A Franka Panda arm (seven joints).
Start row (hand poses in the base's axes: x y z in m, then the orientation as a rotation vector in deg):
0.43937, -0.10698, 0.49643, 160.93, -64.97, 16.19
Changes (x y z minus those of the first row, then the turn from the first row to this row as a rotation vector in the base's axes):
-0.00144, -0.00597, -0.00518, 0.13, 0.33, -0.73
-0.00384, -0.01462, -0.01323, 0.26, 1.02, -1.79
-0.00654, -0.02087, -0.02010, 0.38, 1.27, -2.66
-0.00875, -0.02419, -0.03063, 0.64, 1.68, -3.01
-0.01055, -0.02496, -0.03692, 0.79, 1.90, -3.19
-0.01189, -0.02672, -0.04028, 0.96, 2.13, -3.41
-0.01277, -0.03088, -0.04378, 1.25, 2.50, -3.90
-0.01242, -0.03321, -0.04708, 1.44, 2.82, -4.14
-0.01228, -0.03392, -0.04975, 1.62, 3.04, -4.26
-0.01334, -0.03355, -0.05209, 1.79, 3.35, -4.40
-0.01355, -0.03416, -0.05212, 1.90, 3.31, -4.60
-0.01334, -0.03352, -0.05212, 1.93, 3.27, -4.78
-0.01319, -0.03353, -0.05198, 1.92, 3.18, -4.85
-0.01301, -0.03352, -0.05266, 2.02, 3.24, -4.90
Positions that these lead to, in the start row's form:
0.43793, -0.11295, 0.49125, 160.51, -65.96, 15.59
0.43553, -0.12160, 0.48320, 159.79, -67.32, 14.45
0.43283, -0.12785, 0.47633, 159.27, -68.51, 13.96
0.43062, -0.13117, 0.46580, 159.17, -69.02, 13.21
0.42882, -0.13194, 0.45951, 159.13, -69.28, 12.81
0.42748, -0.13370, 0.45615, 159.08, -69.61, 12.37
0.42660, -0.13786, 0.45265, 158.91, -70.33, 11.65
0.42695, -0.14019, 0.44935, 158.84, -70.67, 11.08
0.42709, -0.14090, 0.44668, 158.86, -70.86, 10.66
0.42603, -0.14053, 0.44434, 158.84, -71.06, 10.12
0.42582, -0.14114, 0.44431, 158.80, -71.39, 10.10
0.42603, -0.14050, 0.44431, 158.71, -71.66, 10.13
0.42618, -0.14051, 0.44445, 158.67, -71.77, 10.26
0.42636, -0.14050, 0.44377, 158.70, -71.87, 10.11

